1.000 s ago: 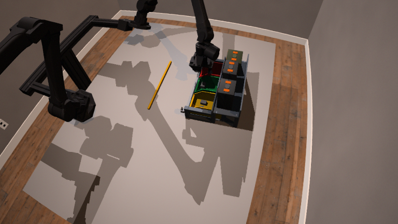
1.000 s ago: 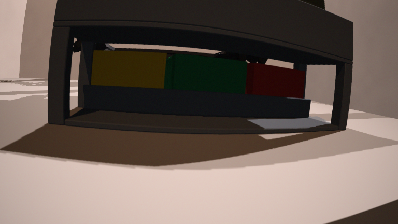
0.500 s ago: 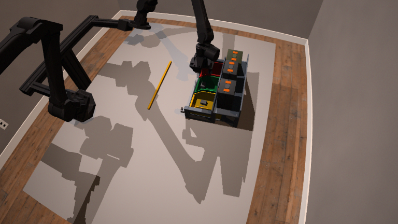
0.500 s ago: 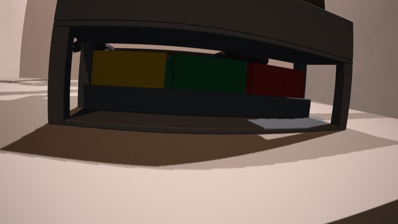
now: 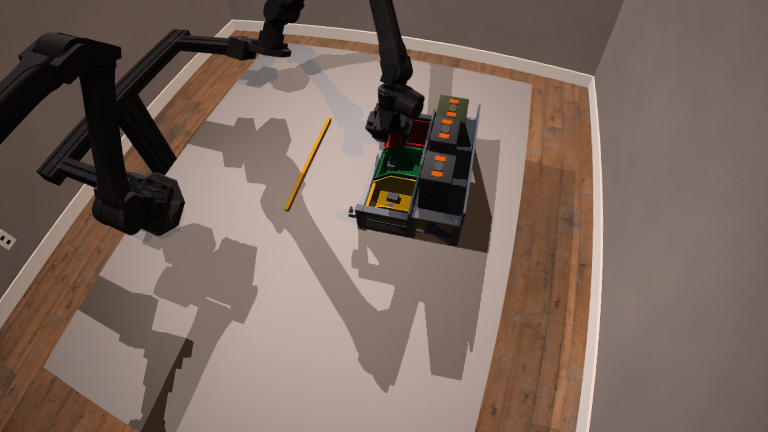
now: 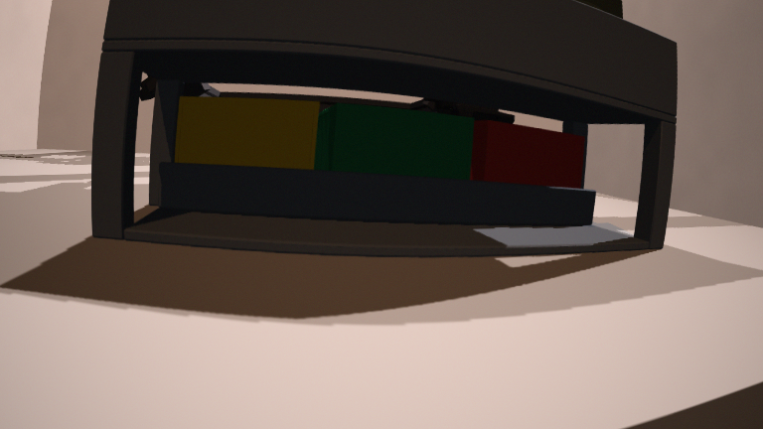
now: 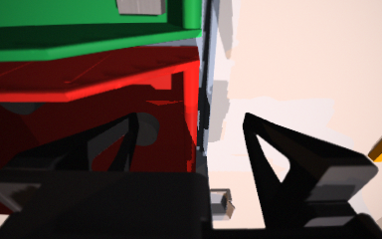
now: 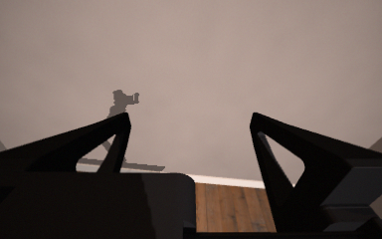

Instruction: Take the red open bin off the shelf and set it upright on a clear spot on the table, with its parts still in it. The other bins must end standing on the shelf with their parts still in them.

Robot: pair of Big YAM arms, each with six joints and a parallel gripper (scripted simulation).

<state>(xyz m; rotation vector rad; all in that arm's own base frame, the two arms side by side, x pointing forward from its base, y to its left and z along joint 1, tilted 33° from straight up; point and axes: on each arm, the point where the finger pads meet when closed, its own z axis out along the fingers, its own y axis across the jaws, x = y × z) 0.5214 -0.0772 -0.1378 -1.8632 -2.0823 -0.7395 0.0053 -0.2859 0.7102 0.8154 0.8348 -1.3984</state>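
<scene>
Now: the red open bin 80 mm ahead of my left hand and 10 mm above it. Round my left hand: grey shelf (110 mm ahead, 110 mm to the right, 30 mm above); then green bin (80 mm ahead, 110 mm to the right, 10 mm above).
</scene>
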